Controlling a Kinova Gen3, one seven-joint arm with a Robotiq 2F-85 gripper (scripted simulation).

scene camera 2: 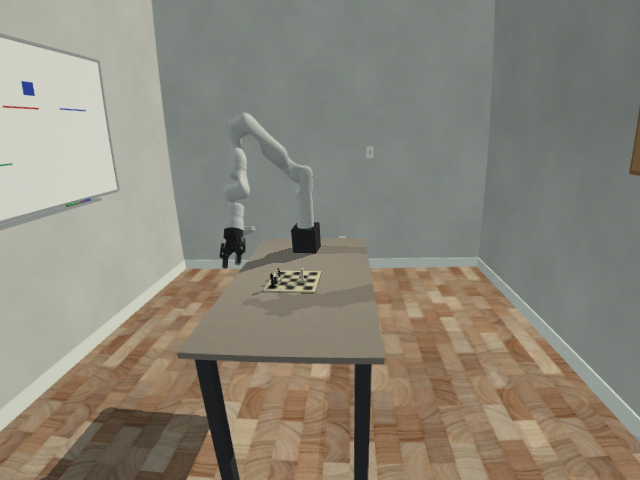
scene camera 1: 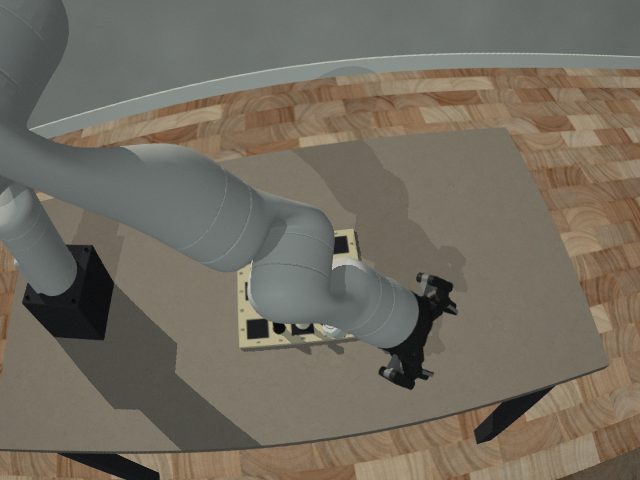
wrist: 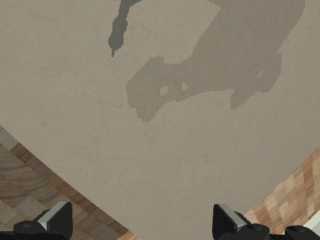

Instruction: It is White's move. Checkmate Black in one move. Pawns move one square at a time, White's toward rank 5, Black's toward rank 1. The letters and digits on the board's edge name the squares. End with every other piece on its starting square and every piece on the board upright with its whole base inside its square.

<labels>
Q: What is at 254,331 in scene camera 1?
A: A chessboard.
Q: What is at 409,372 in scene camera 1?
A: My gripper.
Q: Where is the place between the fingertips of my gripper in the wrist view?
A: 142,220
</labels>
